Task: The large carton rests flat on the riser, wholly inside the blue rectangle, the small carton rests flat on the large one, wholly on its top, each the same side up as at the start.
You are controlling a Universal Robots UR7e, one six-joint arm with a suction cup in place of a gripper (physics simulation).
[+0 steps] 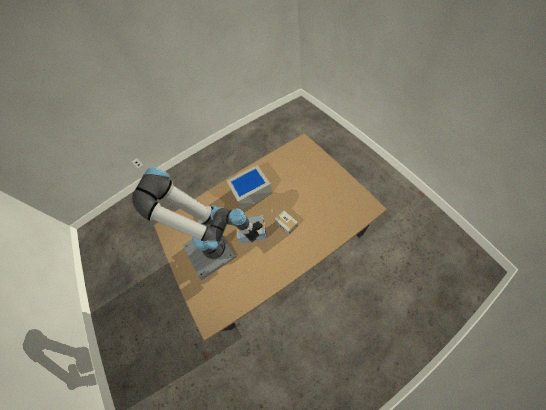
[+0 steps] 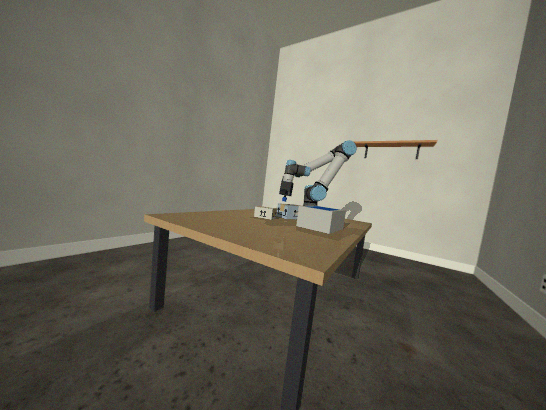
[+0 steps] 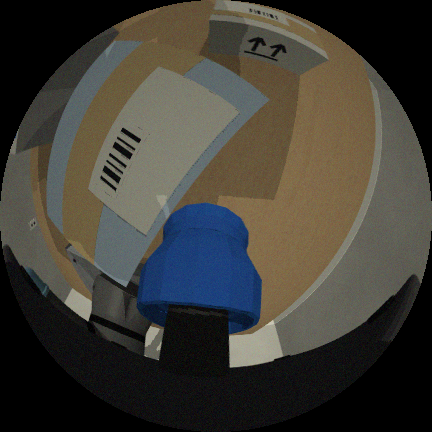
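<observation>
The large carton (image 1: 262, 220) (image 2: 289, 211) (image 3: 160, 137) is blue-grey with a white barcode label. It lies flat on the table beside the robot base. My suction cup (image 2: 284, 198) (image 3: 201, 257) hangs a little above it, clear of its top, and holds nothing. The small carton (image 1: 286, 221) (image 2: 264, 213) (image 3: 278, 48), marked with up arrows, stands on the table just beyond the large one. The grey riser (image 1: 257, 196) (image 2: 319, 221) carries the blue rectangle (image 1: 249, 182) (image 2: 325, 208) on its top, with nothing on it.
The wooden table (image 1: 317, 189) (image 2: 246, 236) bears everything. The robot's base plate (image 1: 207, 262) sits near its left edge. A wall shelf (image 2: 394, 142) hangs behind the arm.
</observation>
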